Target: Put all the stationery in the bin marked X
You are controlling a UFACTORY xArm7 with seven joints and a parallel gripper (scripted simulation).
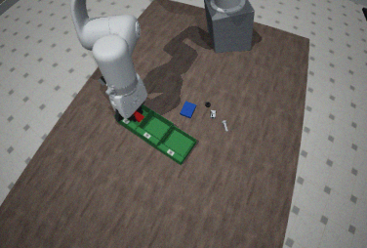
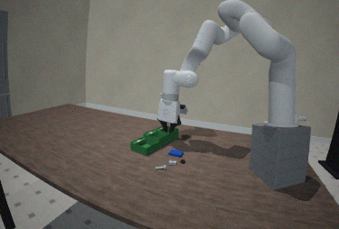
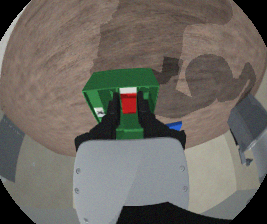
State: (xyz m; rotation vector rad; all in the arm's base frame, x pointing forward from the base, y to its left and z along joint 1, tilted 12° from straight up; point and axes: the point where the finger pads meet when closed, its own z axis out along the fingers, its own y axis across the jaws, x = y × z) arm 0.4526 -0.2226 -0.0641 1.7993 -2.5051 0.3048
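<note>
Right now the red block is 10 mm to the right of my hand and 20 mm below it. Round my hand: blue block: 70 mm behind, 160 mm to the left, 30 mm below; then green three-compartment bin: 30 mm ahead, 80 mm to the left, 10 mm below; then black round thing: 110 mm behind, 220 mm to the left, 30 mm below.
</note>
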